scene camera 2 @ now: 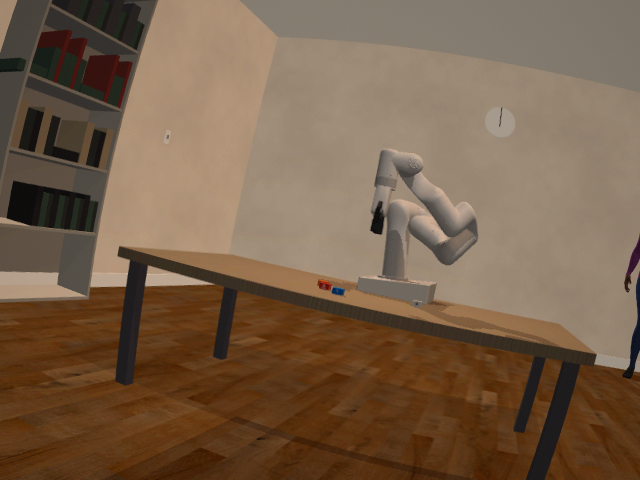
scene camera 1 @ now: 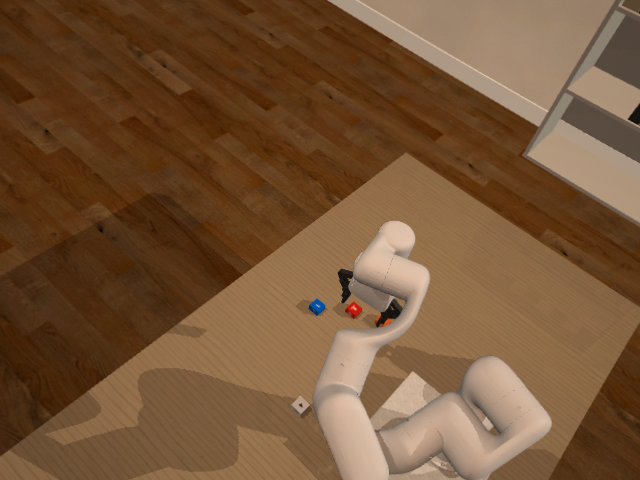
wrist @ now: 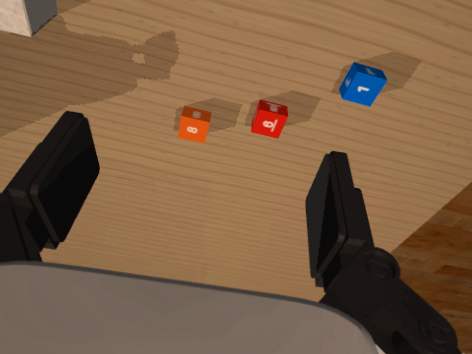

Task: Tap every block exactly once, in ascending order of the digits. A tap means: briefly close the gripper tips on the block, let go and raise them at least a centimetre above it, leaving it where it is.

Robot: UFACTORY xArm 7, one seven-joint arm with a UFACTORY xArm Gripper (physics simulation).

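A blue block (scene camera 1: 316, 306) (scene camera 2: 338, 291) (wrist: 363, 86) shows a 1 on top. A red block (scene camera 1: 353, 310) (scene camera 2: 326, 286) (wrist: 269, 120) beside it bears an underlined digit; I cannot tell surely if it is 6 or 9. An orange block (scene camera 1: 383, 320) (wrist: 192, 130) shows an 8 and is partly hidden by a finger in scene camera 1. A white block (scene camera 1: 300, 405) (scene camera 2: 417, 303) lies apart, its digit too small to read; it does not show in the wrist view. My gripper (scene camera 1: 361, 312) (scene camera 2: 377, 232) (wrist: 205, 158) is open and empty, high above the table.
The blocks lie on the wooden table (scene camera 1: 439, 206) (scene camera 2: 180, 258). The pale robot base (scene camera 1: 408, 390) (scene camera 2: 395, 289) (wrist: 15, 15) stands on it, near the orange block's side. A bookshelf (scene camera 1: 549, 131) (scene camera 2: 76, 263) stands beyond the table. Part of a person (scene camera 2: 635, 289) shows at the far right.
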